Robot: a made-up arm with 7 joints. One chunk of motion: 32 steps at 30 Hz.
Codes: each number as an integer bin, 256 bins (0 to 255) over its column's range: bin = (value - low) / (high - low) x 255, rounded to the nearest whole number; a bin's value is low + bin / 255 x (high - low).
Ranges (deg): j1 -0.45..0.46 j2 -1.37..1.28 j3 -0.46..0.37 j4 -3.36..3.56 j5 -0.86..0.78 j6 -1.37..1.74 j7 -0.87..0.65
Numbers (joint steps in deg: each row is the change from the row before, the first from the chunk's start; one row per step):
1: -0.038 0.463 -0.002 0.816 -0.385 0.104 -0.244
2: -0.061 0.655 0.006 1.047 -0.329 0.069 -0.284
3: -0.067 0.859 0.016 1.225 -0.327 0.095 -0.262
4: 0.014 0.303 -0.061 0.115 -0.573 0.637 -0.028
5: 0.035 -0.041 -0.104 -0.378 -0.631 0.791 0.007
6: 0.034 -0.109 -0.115 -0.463 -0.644 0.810 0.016
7: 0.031 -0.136 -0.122 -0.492 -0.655 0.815 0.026
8: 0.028 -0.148 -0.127 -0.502 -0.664 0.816 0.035
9: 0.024 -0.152 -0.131 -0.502 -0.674 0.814 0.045
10: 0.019 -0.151 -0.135 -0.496 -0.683 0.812 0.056
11: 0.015 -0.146 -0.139 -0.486 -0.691 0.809 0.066
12: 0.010 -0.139 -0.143 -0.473 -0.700 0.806 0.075
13: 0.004 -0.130 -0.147 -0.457 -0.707 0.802 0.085
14: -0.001 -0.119 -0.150 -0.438 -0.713 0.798 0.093
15: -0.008 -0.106 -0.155 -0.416 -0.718 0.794 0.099
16: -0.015 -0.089 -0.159 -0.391 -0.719 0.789 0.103
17: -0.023 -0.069 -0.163 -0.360 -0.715 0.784 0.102
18: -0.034 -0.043 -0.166 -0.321 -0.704 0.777 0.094
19: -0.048 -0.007 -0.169 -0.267 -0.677 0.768 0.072
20: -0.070 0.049 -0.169 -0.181 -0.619 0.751 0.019
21: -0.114 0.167 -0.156 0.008 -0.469 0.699 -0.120
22: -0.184 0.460 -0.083 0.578 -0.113 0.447 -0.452
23: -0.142 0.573 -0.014 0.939 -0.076 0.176 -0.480
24: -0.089 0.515 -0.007 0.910 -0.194 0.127 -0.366
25: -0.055 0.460 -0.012 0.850 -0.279 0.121 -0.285
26: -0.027 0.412 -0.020 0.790 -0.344 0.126 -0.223
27: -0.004 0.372 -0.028 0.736 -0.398 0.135 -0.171
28: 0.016 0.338 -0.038 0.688 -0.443 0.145 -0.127
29: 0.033 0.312 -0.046 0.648 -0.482 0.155 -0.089
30: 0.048 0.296 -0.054 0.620 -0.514 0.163 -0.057
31: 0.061 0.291 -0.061 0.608 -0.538 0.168 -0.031
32: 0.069 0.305 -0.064 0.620 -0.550 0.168 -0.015
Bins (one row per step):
1: 115 176 141 154 74 121 105
2: 109 195 143 162 83 118 98
3: 107 214 146 169 83 120 102
4: 130 161 123 128 45 165 141
5: 136 128 109 110 36 177 147
6: 136 121 106 107 34 179 149
7: 135 119 104 106 32 179 150
8: 134 118 102 105 30 179 152
9: 133 117 101 105 29 179 154
10: 131 117 100 106 28 179 155
11: 130 118 99 106 26 179 157
12: 129 118 97 106 25 178 159
13: 127 119 96 107 24 178 160
14: 126 120 95 108 23 178 162
15: 124 122 94 108 22 177 163
16: 122 123 92 109 22 177 163
17: 120 125 91 111 23 177 163
18: 117 128 90 112 24 176 162
19: 113 131 89 114 28 175 158
20: 106 137 89 117 37 174 149
21: 94 148 93 124 61 170 126
22: 75 176 116 145 116 149 70
23: 86 187 137 158 122 127 65
24: 101 181 139 157 104 123 85
25: 111 176 138 155 90 122 98
26: 119 171 135 153 80 123 109
27: 125 168 133 151 72 123 117
28: 131 164 130 149 65 124 125
29: 135 162 127 148 59 125 131
30: 140 160 125 147 54 126 136
31: 143 160 123 146 50 126 141
32: 145 161 122 147 48 126 143

